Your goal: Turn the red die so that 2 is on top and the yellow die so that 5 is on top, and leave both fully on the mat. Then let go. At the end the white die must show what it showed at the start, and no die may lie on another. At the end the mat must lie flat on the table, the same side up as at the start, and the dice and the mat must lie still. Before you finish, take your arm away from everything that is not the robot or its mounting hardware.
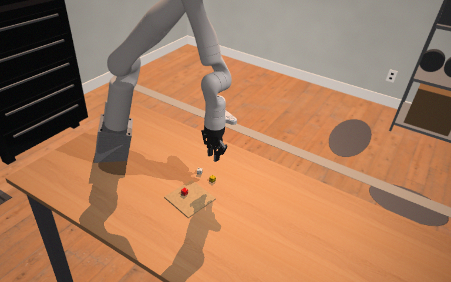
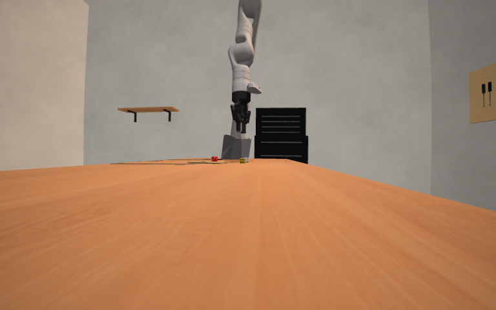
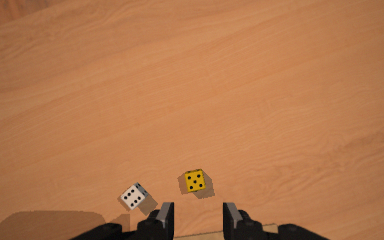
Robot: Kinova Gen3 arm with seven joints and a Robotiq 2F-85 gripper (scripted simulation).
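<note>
The yellow die is 130 mm below my hand and 10 mm to the left of it. From my hand the other things lie so: white die: 130 mm below, 70 mm behind; tan mat: 140 mm below, 130 mm to the right; red die: 130 mm to the right, 130 mm below, 30 mm behind.
</note>
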